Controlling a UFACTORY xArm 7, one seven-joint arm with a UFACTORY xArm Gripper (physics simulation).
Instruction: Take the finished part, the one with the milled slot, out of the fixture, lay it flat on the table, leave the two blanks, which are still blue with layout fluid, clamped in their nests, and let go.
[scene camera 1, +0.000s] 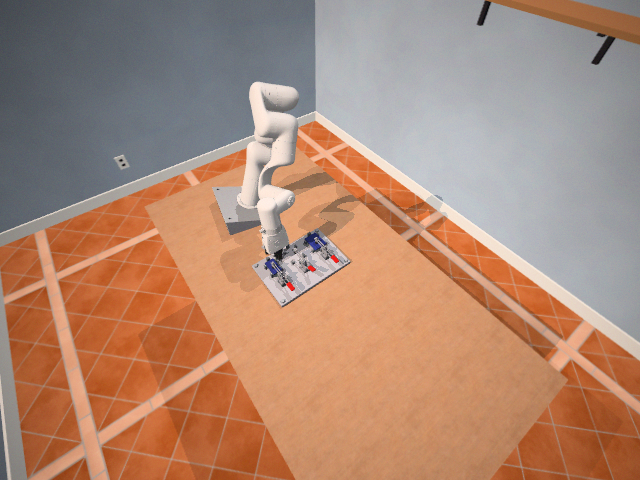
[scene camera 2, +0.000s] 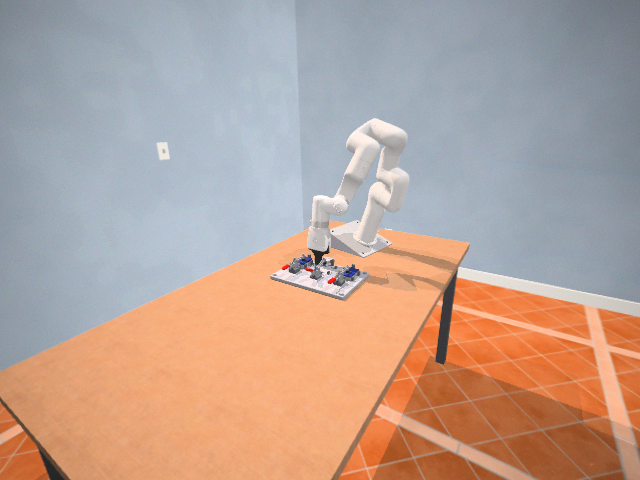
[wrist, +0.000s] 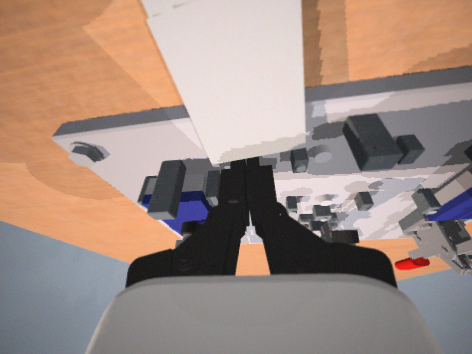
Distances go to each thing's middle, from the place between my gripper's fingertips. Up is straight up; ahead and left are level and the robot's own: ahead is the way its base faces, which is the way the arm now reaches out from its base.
Right now my hand is 6 cm past the finished part (wrist: 241, 78) and 1 cm to the left of it. The rest, counted from my hand: fixture plate (scene camera 1: 302, 282) (7 cm to the left, 7 cm ahead, 1 cm below); dark post (wrist: 371, 144) (6 cm to the left, 3 cm behind, 1 cm above).
